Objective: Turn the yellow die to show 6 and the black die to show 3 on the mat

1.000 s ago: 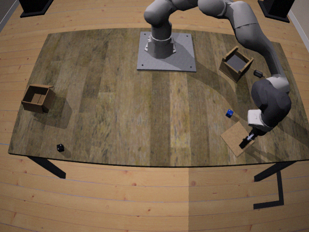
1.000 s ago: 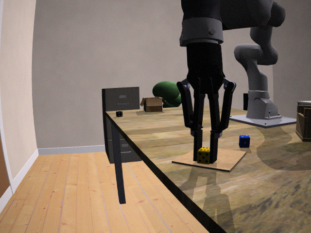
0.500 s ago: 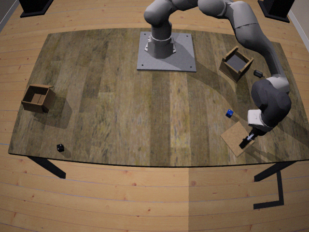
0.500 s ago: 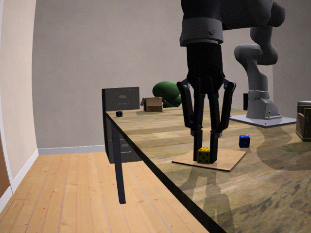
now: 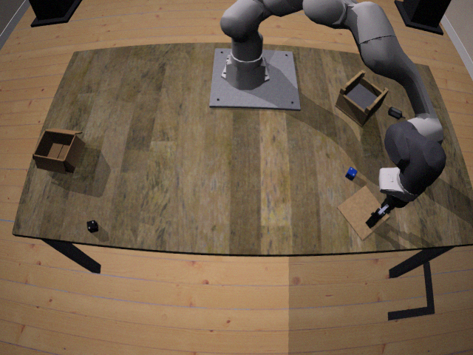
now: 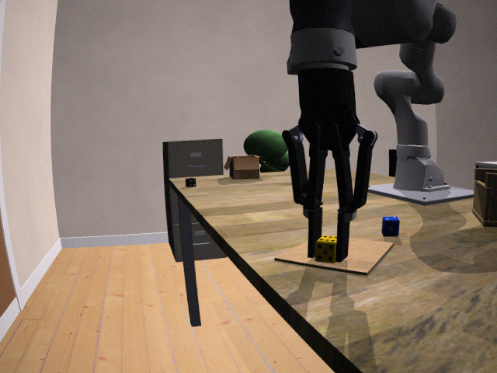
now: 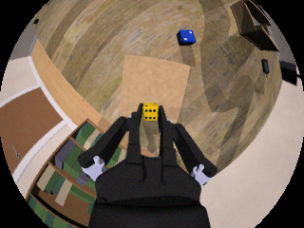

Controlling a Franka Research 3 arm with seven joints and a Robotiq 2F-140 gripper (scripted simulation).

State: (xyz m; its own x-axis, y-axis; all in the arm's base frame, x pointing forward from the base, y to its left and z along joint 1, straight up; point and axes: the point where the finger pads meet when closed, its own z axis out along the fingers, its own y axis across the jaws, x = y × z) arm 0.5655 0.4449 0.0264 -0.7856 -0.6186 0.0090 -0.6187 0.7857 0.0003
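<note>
The yellow die lies 2 cm below my hand. The rest, counted from my hand: tan mat 4 cm below, 3 cm to the right, 3 cm behind; blue die 17 cm behind, 7 cm to the right, 3 cm below; wooden crate 48 cm behind, 1 cm to the left, 1 cm above.
</note>
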